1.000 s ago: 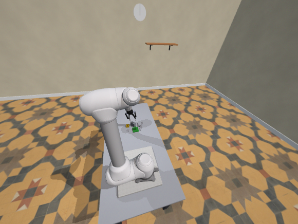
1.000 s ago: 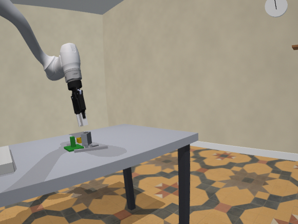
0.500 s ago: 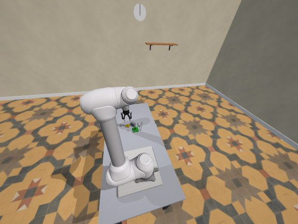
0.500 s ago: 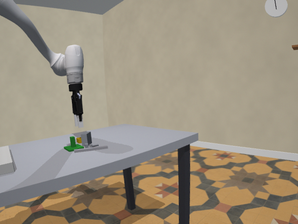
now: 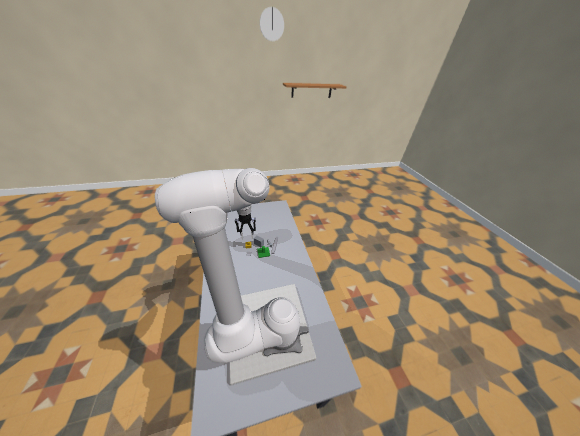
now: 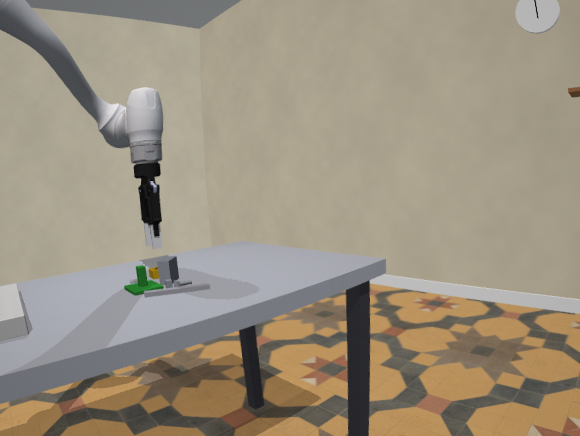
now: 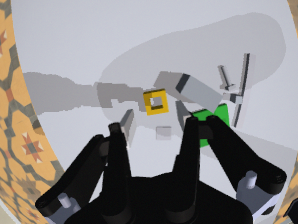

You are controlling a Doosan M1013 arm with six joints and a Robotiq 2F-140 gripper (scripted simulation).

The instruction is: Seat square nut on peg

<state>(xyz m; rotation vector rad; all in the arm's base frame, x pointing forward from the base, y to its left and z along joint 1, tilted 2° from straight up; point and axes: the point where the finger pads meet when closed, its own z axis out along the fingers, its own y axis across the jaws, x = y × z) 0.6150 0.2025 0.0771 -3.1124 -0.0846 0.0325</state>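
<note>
Right now the grey block is 1 cm ahead of my hand, 8 cm to the right of it and 8 cm below it. Round my hand: grey bar (19 cm to the right, 11 cm below).
</note>
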